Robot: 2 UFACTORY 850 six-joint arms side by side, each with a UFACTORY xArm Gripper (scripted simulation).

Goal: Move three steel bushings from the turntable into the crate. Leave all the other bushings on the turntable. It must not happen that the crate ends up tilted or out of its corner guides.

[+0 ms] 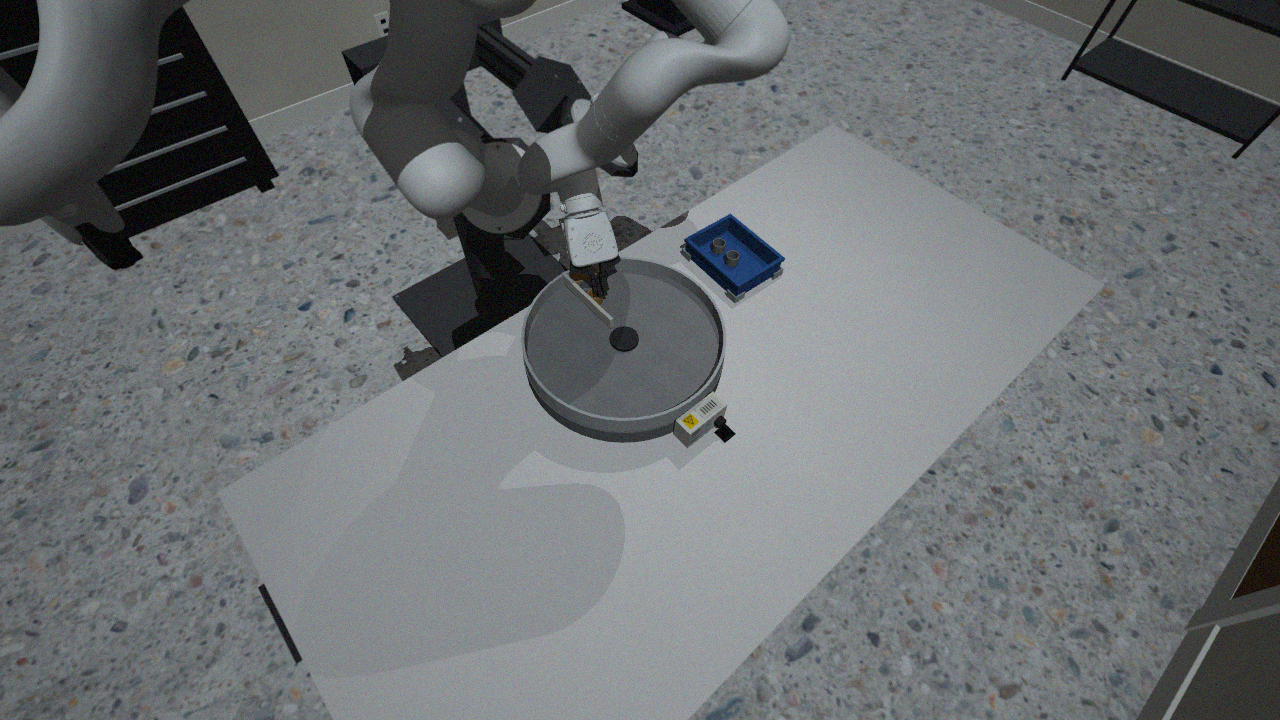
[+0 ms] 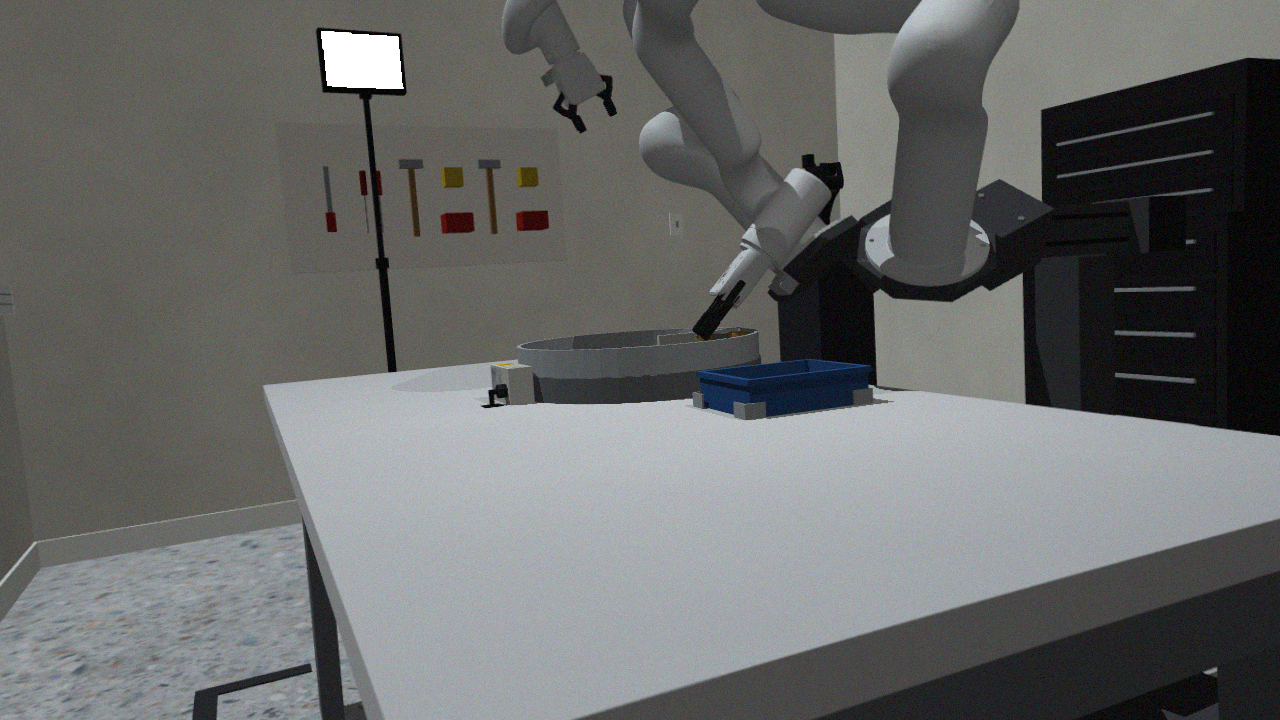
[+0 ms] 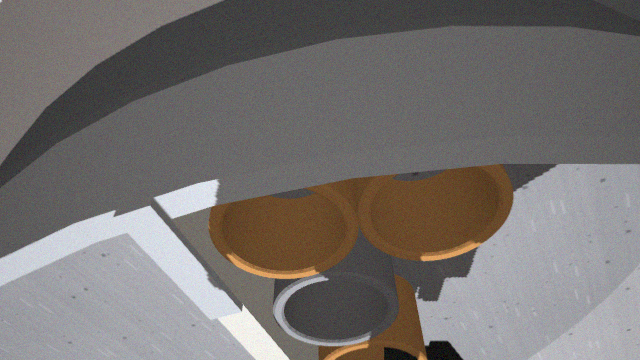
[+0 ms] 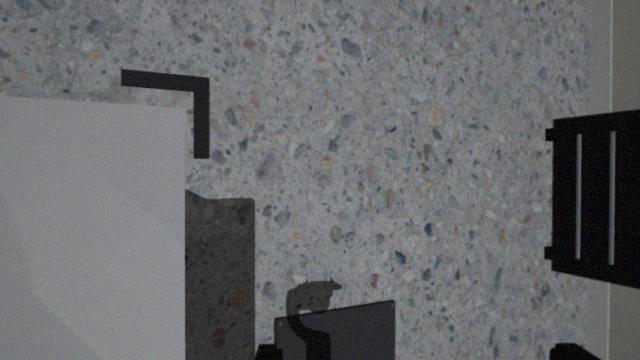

Scene:
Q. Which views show the blue crate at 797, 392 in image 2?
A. Image 1 and image 2 only.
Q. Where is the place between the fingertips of my left gripper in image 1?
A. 602, 295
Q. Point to a blue crate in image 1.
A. At 758, 261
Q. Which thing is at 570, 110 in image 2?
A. My right gripper.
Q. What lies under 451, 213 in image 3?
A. A bronze bushing.

